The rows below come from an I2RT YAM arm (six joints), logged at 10 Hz.
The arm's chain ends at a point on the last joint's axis. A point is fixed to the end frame.
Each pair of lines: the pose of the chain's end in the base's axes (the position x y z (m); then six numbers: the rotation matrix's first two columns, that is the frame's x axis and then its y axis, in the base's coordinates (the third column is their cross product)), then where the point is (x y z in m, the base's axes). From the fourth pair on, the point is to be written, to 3 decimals.
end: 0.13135 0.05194 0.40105 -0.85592 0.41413 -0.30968 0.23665 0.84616 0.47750
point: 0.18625 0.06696 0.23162
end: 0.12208 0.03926 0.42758 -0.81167 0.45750 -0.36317 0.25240 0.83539 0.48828
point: 0.18799 0.05017 0.26179
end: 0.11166 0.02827 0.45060 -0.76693 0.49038 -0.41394 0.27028 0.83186 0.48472
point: 0.18648 0.03216 0.28832
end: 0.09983 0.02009 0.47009 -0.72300 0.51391 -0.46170 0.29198 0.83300 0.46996
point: 0.181 0.015 0.311
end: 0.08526 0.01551 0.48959 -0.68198 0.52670 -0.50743 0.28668 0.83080 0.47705
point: 0.176 0.006 0.336
